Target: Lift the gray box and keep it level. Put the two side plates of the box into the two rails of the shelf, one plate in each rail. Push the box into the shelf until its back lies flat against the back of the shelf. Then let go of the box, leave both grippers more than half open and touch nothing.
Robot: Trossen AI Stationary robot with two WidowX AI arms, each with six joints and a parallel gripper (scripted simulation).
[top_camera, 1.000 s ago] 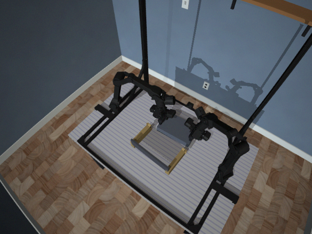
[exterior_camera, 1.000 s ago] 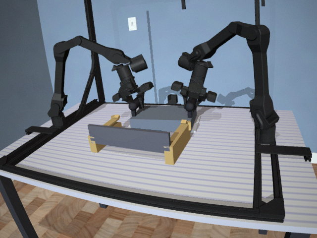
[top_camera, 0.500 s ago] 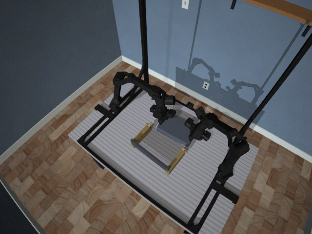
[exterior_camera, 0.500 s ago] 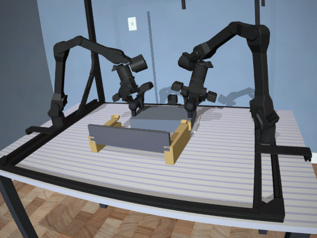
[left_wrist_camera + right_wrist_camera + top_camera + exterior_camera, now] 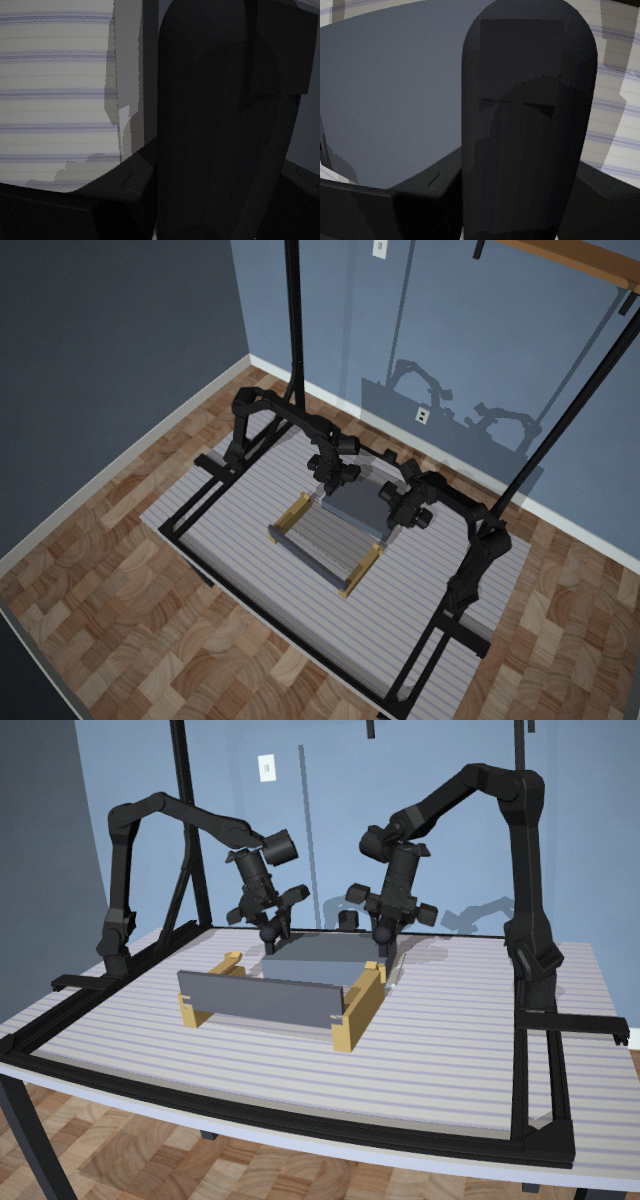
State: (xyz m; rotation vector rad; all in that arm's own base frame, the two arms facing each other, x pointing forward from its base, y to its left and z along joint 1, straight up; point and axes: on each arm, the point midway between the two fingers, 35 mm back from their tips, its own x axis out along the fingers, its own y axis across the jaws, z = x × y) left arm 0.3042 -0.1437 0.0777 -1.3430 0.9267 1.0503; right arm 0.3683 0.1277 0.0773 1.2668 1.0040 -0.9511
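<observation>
Now: left hand 1 cm short of the gray box, 12 cm to the left of it and 5 cm above it. The rest, counted from my left hand: gray back plate: 31 cm ahead, 15 cm to the right, 2 cm below.
Now: right hand 12 cm to the right of the gray box, 5 cm above it and 1 cm past it. The rest, counted from my right hand: gray back plate 29 cm ahead, 9 cm to the left, 2 cm below.
</observation>
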